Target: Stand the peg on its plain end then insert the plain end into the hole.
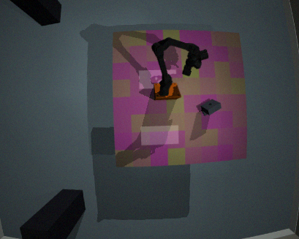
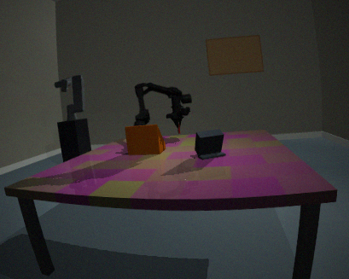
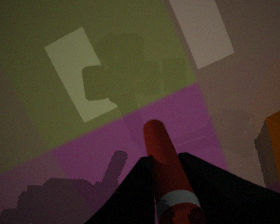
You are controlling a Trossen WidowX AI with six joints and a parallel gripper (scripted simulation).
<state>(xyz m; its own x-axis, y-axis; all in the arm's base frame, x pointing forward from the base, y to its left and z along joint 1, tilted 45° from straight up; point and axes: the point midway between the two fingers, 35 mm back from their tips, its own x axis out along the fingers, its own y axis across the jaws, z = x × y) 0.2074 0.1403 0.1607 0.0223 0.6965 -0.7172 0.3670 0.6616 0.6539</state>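
The grey sloped panel lies 34 cm to the right of my gripper tip, 21 cm ahead of it and 5 cm below it. From my gripper tip the other things lie so: peg 2 cm above.
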